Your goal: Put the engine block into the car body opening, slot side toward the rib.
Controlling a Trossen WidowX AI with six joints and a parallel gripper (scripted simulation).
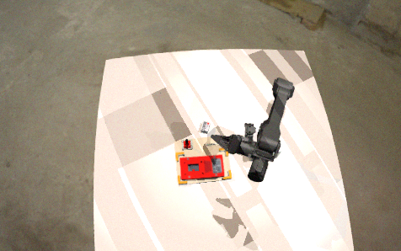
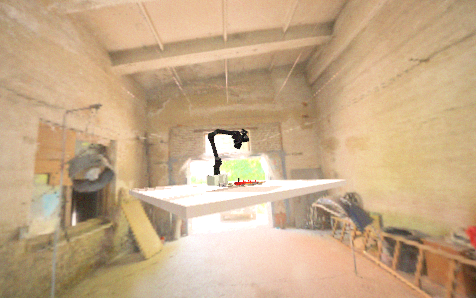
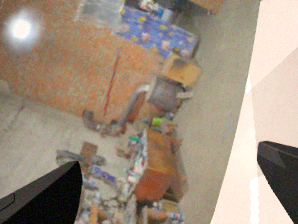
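Now: the engine block 5 cm ahead of my gripper tip, 22 cm to the right of it and 39 cm below it.
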